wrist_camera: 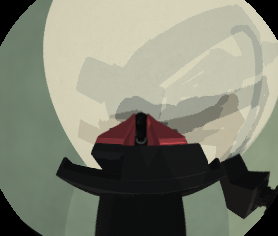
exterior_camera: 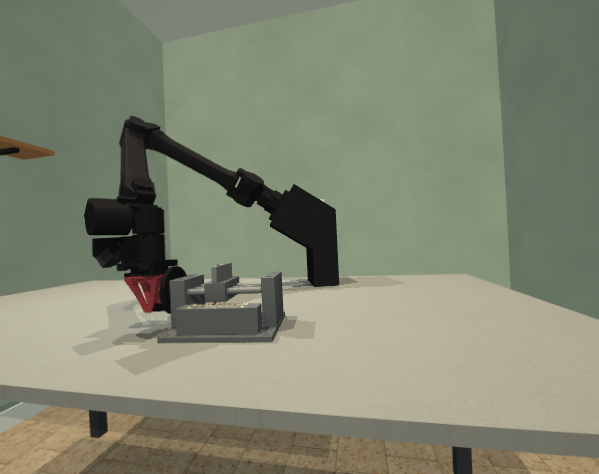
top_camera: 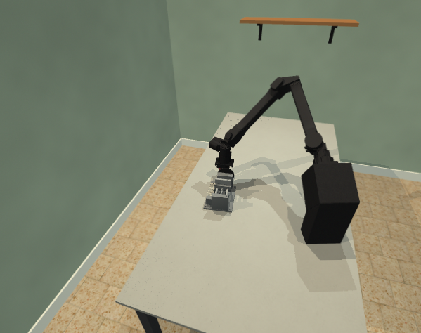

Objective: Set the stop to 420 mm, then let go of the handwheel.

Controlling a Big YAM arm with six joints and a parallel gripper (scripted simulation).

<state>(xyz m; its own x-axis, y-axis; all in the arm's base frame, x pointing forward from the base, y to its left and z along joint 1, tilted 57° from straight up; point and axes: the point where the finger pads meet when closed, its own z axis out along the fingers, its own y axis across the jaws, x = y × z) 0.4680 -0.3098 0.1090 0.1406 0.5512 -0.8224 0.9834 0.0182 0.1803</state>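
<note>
Right now my hand is 140 mm to the right of the sliding stop block, 50 mm below it and 20 mm short of it.
</note>
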